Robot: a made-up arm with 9 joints. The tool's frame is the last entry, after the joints. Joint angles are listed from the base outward.
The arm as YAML. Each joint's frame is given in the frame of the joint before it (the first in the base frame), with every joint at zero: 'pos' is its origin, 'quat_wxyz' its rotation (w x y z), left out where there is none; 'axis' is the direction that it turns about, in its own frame. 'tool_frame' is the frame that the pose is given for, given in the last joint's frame.
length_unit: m
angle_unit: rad
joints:
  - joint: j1
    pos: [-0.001, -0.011, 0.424]
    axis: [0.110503, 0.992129, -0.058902]
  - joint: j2
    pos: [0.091, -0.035, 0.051]
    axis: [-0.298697, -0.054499, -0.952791]
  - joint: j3
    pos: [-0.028, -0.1, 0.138]
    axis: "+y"
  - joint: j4
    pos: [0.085, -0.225, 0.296]
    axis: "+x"
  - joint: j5
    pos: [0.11, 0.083, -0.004]
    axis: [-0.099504, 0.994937, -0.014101]
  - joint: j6
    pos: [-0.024, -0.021, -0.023]
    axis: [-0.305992, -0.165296, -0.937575]
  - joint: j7
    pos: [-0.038, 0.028, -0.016]
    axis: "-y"
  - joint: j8
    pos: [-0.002, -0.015, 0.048]
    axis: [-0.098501, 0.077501, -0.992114]
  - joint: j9
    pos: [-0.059, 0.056, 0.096]
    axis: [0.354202, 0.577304, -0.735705]
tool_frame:
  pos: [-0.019, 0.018, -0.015]
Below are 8 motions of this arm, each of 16 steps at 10 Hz.
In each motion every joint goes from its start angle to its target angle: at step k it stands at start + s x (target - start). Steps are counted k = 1, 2, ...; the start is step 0. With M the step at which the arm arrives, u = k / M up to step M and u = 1 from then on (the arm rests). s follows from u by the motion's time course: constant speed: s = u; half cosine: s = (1 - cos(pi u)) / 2; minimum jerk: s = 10 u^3 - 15 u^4 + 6 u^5.
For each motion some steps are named. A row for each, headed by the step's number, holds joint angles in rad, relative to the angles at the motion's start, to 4 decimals.
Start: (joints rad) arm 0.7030 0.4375 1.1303 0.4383 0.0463 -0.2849 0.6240 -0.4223 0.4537
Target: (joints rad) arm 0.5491 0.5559 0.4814 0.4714 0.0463 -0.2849 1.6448 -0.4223 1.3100
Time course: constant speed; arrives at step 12
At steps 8, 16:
8: -0.1026 0.0789 -0.4326 0.0221 0.0000 0.0000 0.6805 0.0000 0.5709
16: -0.1539 0.1184 -0.6489 0.0331 0.0000 0.0000 1.0208 0.0000 0.8563

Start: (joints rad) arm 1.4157 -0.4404 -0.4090 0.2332 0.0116 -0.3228 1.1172 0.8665 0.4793
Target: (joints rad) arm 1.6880 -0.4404 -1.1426 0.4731 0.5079 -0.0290 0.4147 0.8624 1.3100
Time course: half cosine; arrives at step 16
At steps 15, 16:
15: 0.2697 0.0000 -0.7266 0.2376 0.4915 0.2910 -0.6958 -0.0041 0.8227
16: 0.2723 0.0000 -0.7336 0.2399 0.4963 0.2938 -0.7025 -0.0041 0.8307

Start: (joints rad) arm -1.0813 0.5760 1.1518 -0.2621 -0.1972 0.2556 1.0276 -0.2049 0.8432
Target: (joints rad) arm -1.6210 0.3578 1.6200 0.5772 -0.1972 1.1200 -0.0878 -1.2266 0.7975
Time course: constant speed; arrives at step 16
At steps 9, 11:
9: -0.3036 -0.1227 0.2634 0.4721 0.0000 0.4862 -0.6274 -0.5747 -0.0257
11: -0.3710 -0.1500 0.3219 0.5770 0.0000 0.5943 -0.7668 -0.7024 -0.0314

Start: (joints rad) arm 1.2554 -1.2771 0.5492 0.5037 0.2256 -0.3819 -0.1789 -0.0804 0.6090
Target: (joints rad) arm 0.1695 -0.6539 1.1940 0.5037 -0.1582 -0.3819 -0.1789 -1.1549 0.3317
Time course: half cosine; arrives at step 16
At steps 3, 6, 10, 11, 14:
3: -0.0915 0.0525 0.0543 0.0000 -0.0323 0.0000 0.0000 -0.0905 -0.0234
6: -0.3352 0.1924 0.1990 0.0000 -0.1185 0.0000 0.0000 -0.3317 -0.0856
10: -0.7507 0.4308 0.4458 0.0000 -0.2653 0.0000 0.0000 -0.7428 -0.1917
11: -0.8446 0.4847 0.5015 0.0000 -0.2985 0.0000 0.0000 -0.8357 -0.2157
14: -1.0446 0.5995 0.6203 0.0000 -0.3692 0.0000 0.0000 -1.0336 -0.2667

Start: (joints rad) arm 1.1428 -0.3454 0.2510 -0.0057 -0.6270 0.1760 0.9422 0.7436 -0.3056
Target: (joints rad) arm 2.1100 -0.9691 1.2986 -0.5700 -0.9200 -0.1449 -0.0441 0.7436 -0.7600
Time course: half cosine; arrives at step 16
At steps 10, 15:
10: 0.6687 -0.4312 0.7242 -0.3901 -0.2026 -0.2219 -0.6819 0.0000 -0.3141
15: 0.9579 -0.6177 1.0375 -0.5589 -0.2902 -0.3178 -0.9768 0.0000 -0.4500

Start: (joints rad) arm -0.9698 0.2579 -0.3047 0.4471 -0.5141 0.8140 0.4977 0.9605 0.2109
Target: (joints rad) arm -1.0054 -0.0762 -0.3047 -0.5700 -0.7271 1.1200 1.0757 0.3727 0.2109
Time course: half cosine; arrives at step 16
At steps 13, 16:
13: -0.0326 -0.3059 0.0000 -0.9314 -0.1951 0.2802 0.5293 -0.5383 0.0000
16: -0.0356 -0.3341 0.0000 -1.0171 -0.2130 0.3060 0.5780 -0.5878 0.0000

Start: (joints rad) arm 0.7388 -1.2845 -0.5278 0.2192 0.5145 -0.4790 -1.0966 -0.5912 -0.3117
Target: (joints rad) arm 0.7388 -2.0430 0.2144 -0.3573 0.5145 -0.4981 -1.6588 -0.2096 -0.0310
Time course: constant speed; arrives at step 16
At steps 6, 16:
6: 0.0000 -0.2844 0.2783 -0.2162 0.0000 -0.0072 -0.2108 0.1431 0.1053
16: 0.0000 -0.7585 0.7422 -0.5765 0.0000 -0.0191 -0.5622 0.3816 0.2807

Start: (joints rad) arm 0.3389 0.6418 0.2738 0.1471 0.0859 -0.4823 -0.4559 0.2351 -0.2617
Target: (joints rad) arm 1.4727 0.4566 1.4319 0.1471 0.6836 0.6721 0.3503 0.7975 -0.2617
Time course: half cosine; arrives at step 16
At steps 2, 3, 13, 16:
2: 0.0432 -0.0070 0.0441 0.0000 0.0227 0.0439 0.0307 0.0214 0.0000
3: 0.0955 -0.0156 0.0976 0.0000 0.0504 0.0973 0.0679 0.0474 0.0000
13: 1.0383 -0.1696 1.0605 0.0000 0.5473 1.0571 0.7383 0.5150 0.0000
16: 1.1338 -0.1852 1.1581 0.0000 0.5977 1.1544 0.8062 0.5624 0.0000

